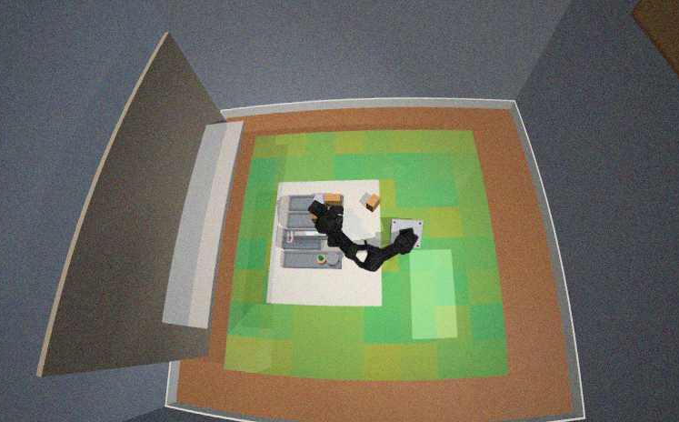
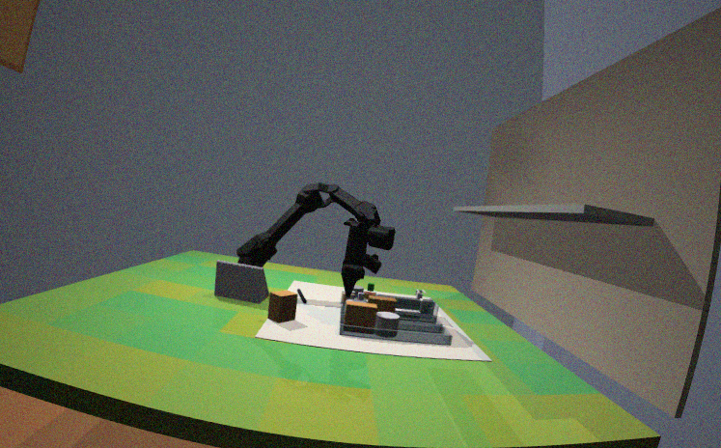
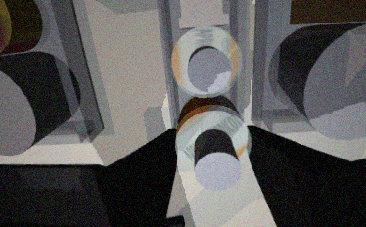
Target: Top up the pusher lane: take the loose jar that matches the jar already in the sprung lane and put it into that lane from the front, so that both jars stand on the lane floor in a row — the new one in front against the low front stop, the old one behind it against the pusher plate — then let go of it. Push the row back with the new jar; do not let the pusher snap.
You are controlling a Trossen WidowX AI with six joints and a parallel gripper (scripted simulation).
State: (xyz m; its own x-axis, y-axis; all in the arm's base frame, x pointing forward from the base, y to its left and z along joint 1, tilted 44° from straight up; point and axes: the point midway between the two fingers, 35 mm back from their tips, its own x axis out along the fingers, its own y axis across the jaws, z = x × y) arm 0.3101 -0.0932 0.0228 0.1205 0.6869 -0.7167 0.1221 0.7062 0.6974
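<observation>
The white mat lies 7 cm ahead of my gripper tip, 5 cm below it and 1 cm to the left of it. Round my gripper tip: black rod 13 cm behind, 11 cm to the left, 4 cm below; then shelf 52 cm ahead, 32 cm above, 3 cm to the right; then brown box 18 cm behind, 13 cm to the right, 2 cm below.
</observation>
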